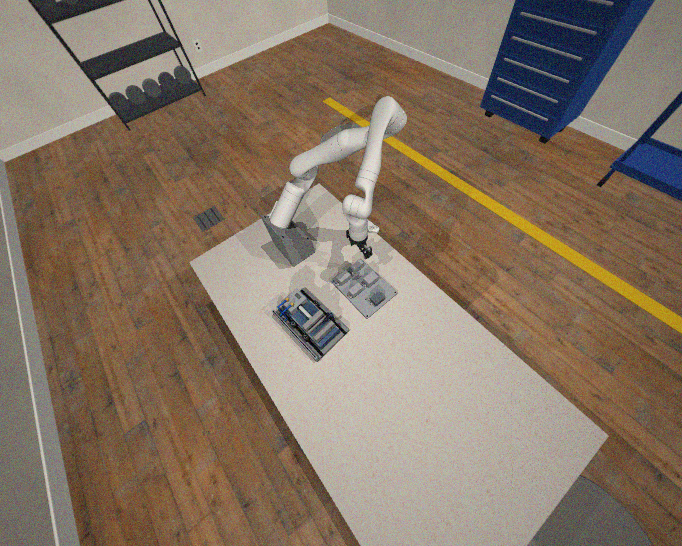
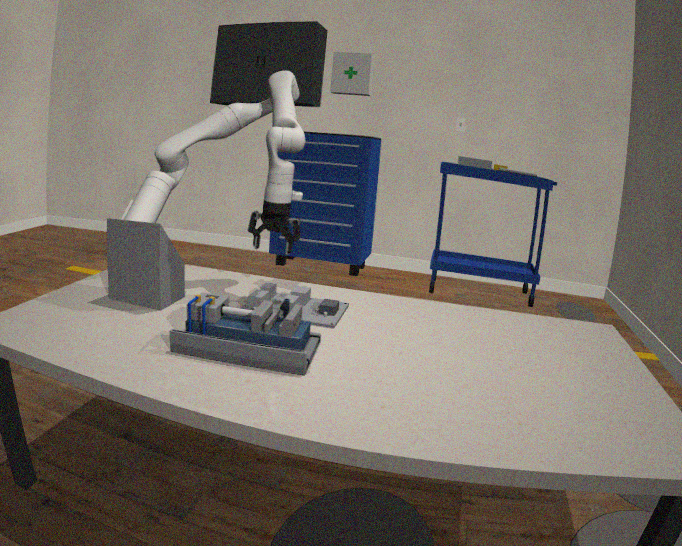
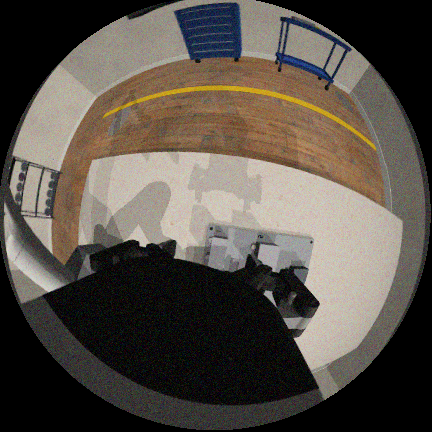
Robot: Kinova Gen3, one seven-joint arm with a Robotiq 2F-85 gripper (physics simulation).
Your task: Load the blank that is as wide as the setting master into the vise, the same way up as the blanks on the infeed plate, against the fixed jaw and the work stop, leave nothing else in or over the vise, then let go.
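Pixels of known places: gripper, between the fingertips: (image 1: 359, 251) (image 2: 271, 251) (image 3: 209, 255); arm's base, origin of its link: (image 1: 278, 223) (image 2: 133, 234) (image 3: 65, 284).
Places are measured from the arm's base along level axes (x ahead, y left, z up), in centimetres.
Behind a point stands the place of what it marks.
Note:
My gripper (image 1: 366, 253) {x 36.1, y 17.9, z -4.8 cm} (image 2: 273, 247) {x 36.1, y 17.9, z -4.8 cm} (image 3: 209, 255) {x 36.1, y 17.9, z -4.8 cm} is open and empty. It hangs high near the back end of the infeed plate (image 1: 365, 308) {x 53.9, y 3.9, z -17.5 cm} (image 2: 337, 320) {x 57.9, y 5.4, z -17.7 cm} (image 3: 296, 244) {x 53.7, y 18.5, z -17.5 cm}. Several pale grey blanks stand on that plate, among them one blank (image 1: 369, 277) {x 45.3, y 15.1, z -13.9 cm} (image 3: 268, 255) {x 45.9, y 16.6, z -13.9 cm} and another blank (image 1: 342, 276) (image 3: 218, 251). A darker block (image 1: 377, 297) {x 54.7, y 10.8, z -15.0 cm} (image 2: 328, 307) {x 54.9, y 8.1, z -15.5 cm} (image 3: 300, 273) {x 54.8, y 12.4, z -15.0 cm} sits at the plate's far end; I cannot tell whether it is the setting master. The vise (image 1: 310, 324) {x 45.8, y -19.8, z -9.0 cm} (image 2: 244, 332) {x 42.7, y -23.2, z -12.7 cm} stands beside the plate. Its grey jaws are apart, with a small dark part (image 2: 285, 307) {x 49.1, y -14.3, z -9.1 cm} near them. Blank widths are too small to compare.
The vise rests on a grey base (image 2: 236, 351) {x 42.5, y -27.7, z -15.3 cm} on the white table (image 1: 443, 415) {x 103.9, y -5.3, z -18.3 cm} (image 2: 432, 386) {x 82.3, y -24.6, z -18.3 cm}. The robot's grey pedestal (image 1: 288, 241) {x 12.6, y -3.3, z 1.0 cm} (image 2: 142, 264) {x 6.4, y -5.3, z -6.6 cm} stands behind the vise. A blue drawer cabinet (image 2: 341, 199) (image 3: 212, 32) and a blue cart (image 2: 483, 265) stand beyond the table.

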